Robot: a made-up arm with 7 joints.
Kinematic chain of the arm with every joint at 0, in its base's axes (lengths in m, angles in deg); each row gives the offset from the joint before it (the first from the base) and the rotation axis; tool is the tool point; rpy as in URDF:
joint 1: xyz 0 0 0.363 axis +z
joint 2: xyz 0 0 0 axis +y
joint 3: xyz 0 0 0.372 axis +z
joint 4: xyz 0.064 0 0 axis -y
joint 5: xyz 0.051 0 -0.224 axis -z
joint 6: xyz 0 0 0 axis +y
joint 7: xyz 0.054 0 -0.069 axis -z
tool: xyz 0 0 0 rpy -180 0 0
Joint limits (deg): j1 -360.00..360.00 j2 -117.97..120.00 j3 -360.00..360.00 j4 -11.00..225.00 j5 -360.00..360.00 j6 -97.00..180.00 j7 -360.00..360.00
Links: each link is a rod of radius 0.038 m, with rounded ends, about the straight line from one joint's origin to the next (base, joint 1, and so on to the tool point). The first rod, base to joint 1, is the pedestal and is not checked.
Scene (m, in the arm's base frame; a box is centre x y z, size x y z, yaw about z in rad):
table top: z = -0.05
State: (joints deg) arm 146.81 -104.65 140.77 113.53 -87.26 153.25 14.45
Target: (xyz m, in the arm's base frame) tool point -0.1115 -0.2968 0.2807
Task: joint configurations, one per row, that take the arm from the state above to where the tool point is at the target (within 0.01 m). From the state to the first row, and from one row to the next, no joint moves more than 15 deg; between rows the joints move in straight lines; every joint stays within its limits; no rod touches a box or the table.
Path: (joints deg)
1: 140.14 -102.93 137.43 99.72 -82.34 150.94 14.45
2: 133.47 -101.22 134.09 85.91 -77.42 148.62 14.45
3: 126.80 -99.50 130.75 72.10 -72.51 146.31 14.45
4: 120.13 -97.79 127.40 58.30 -67.59 144.00 14.45
5: 113.47 -96.07 124.06 44.49 -62.67 141.69 14.45

